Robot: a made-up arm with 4 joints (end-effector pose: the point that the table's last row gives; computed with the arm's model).
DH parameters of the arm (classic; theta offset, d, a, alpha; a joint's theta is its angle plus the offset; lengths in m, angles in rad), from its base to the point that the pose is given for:
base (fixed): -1.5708 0.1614 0 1.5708
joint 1: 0 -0.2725 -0.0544 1.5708
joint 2: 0 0.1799 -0.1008 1.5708
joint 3: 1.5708 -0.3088 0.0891 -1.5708
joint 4: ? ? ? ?
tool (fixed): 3.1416 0.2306 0 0
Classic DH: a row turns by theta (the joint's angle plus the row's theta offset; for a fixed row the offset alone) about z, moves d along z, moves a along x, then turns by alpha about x.
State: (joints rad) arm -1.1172 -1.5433 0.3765 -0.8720
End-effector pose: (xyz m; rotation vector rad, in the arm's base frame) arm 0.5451 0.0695 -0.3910 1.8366 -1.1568 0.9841
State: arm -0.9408 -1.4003 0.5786 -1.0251
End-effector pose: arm 0.4157 0.0307 -0.4873 1.9240 -0.9324 0.7350
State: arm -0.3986 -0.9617 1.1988 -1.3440
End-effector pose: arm -0.0599 -0.1185 -0.5255 1.7700 -0.5667 -0.1441
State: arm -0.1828 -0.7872 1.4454 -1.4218
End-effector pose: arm -0.2145 -0.1152 -0.4651 1.6292 -0.5551 -0.4665
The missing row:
joint 4: 1.5708 -0.4063 0.0426 -1.5708
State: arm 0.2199 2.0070 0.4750 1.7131
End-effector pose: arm 0.1009 0.1162 -0.3119 1.5139 0.5046 -1.0998
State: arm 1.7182 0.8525 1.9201 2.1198
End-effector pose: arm 0.5164 -0.5538 -0.1476 -0.0942 1.2782 0.2791
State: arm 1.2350 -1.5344 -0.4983 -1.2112
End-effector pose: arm 0.5316 -0.1893 0.6196 -0.1972 -0.1430 2.0205
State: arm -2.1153 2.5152 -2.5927 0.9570
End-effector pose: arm 0.6761 0.1627 -0.0398 1.1418 -2.2496 -1.7180
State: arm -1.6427 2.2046 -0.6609 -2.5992
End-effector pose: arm 0.1744 0.1297 0.7845 -0.6075 -0.3431 -0.6274
